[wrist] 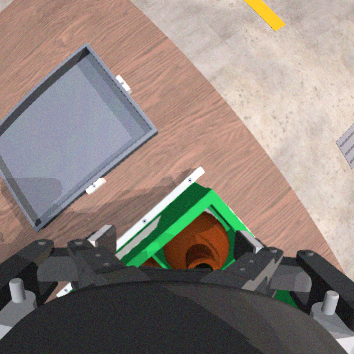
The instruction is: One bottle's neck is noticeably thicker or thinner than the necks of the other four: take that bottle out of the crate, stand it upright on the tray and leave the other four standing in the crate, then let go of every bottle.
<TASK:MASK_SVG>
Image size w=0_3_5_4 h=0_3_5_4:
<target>my gripper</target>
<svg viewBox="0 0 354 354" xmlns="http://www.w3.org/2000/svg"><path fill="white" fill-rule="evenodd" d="M0 263L0 354L354 354L354 282L315 251L301 249L296 251L296 257L283 256L281 249L274 246L266 246L246 230L235 231L233 258L235 261L223 270L219 268L211 271L210 268L170 269L139 265L138 268L134 265L127 266L114 255L116 252L116 226L111 224L105 224L99 230L91 232L84 239L76 238L68 241L67 247L54 247L54 242L50 239L40 238L34 240ZM277 289L289 290L289 295L298 308L274 298ZM70 281L70 286L73 289L72 292L55 297L44 303L57 286L57 281Z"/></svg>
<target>orange-brown bottle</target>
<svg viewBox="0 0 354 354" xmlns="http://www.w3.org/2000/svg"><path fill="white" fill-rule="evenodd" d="M207 207L162 246L164 257L172 269L210 268L213 271L216 268L220 269L224 264L229 252L228 234L221 222Z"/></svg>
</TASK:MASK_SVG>
